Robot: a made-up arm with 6 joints. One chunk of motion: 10 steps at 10 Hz.
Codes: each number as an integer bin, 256 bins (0 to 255) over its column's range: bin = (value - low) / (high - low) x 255, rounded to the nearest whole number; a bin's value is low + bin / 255 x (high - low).
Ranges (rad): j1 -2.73..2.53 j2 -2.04..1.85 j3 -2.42..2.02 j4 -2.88..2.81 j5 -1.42..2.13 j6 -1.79..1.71
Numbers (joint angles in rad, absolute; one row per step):
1: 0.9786 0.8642 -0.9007 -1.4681 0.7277 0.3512
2: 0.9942 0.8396 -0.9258 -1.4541 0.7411 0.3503
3: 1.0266 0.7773 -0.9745 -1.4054 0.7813 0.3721
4: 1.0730 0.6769 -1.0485 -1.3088 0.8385 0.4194
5: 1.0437 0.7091 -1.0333 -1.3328 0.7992 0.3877
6: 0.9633 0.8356 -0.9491 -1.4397 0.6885 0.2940
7: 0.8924 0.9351 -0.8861 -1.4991 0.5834 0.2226
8: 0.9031 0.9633 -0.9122 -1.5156 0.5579 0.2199
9: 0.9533 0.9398 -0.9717 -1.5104 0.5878 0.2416
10: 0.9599 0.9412 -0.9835 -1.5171 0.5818 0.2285
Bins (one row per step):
1: 180 190 87 63 154 156
2: 181 189 86 64 155 156
3: 182 185 83 66 158 158
4: 184 178 79 70 162 161
5: 183 180 80 69 159 159
6: 179 189 84 65 151 152
7: 176 195 88 62 144 147
8: 176 197 87 61 142 146
9: 179 195 83 61 144 148
10: 179 195 83 61 144 147

